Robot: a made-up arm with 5 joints.
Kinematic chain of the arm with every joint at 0, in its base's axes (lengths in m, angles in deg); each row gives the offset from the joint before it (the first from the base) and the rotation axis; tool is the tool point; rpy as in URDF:
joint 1: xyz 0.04 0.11 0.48 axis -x
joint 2: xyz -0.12 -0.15 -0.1 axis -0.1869 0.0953 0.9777
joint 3: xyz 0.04 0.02 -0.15 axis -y
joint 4: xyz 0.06 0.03 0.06 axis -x
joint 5: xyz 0 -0.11 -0.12 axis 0.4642 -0.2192 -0.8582
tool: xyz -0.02 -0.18 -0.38 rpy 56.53 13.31 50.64
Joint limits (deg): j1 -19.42..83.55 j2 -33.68..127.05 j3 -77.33..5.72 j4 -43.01..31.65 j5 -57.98..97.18
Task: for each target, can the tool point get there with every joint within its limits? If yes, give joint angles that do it. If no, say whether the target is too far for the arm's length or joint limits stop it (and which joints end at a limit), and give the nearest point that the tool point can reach.
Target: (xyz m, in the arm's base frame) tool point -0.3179 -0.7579 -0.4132
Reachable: no: too far | nearest point -0.2043 -0.4618 -0.1085 | short by 0.440 m
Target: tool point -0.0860 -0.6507 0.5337
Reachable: yes | joints 47.41 69.93 -47.03 1.22 44.36
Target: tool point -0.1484 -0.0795 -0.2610
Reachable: yes | joints -9.83 60.52 -29.81 0.00 85.42
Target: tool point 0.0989 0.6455 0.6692
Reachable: no: joint limits stop it (at a limit: joint 1, joint 2, joint 3, joint 4) | nearest point -0.0904 0.5715 0.2415 | short by 0.474 m
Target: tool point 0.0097 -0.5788 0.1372
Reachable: yes | joints 25.44 86.63 -34.02 3.77 58.70
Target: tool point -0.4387 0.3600 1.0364
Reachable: no: joint limits stop it (at a limit: joint 1, joint 3, joint 4) | nearest point -0.3440 -0.2369 1.0542 | short by 0.605 m
